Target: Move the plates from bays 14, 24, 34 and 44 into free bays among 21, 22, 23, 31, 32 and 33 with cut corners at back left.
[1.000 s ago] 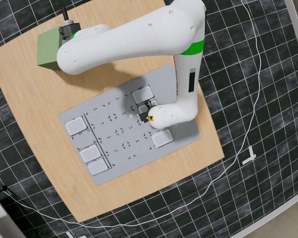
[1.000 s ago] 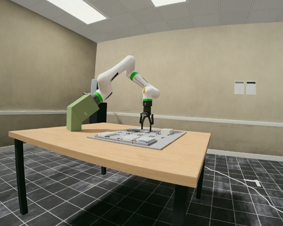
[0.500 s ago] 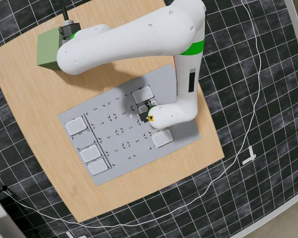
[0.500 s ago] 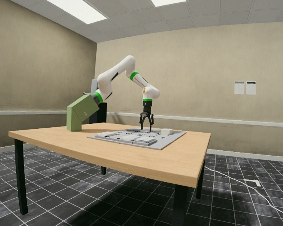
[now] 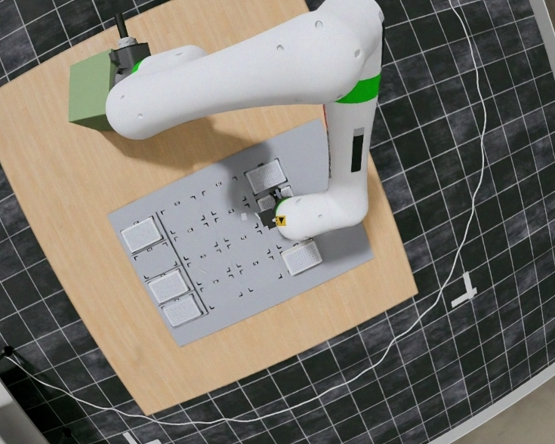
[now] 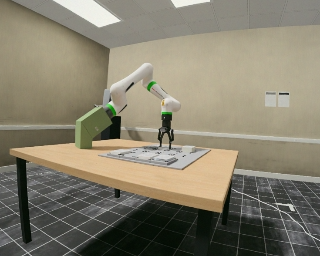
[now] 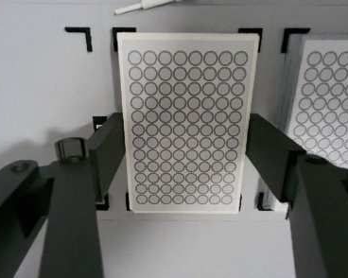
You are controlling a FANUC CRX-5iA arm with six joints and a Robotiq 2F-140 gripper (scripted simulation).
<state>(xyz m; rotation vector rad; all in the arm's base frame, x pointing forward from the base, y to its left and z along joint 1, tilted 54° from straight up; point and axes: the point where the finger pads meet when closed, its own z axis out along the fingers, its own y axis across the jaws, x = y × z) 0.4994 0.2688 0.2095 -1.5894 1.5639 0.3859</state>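
My hand is 110 mm past the sealed plate, 20 mm to the left of it and 20 mm above it. The rest, counted from my hand: white block: 210 mm ahead, 40 mm to the left, 10 mm below.
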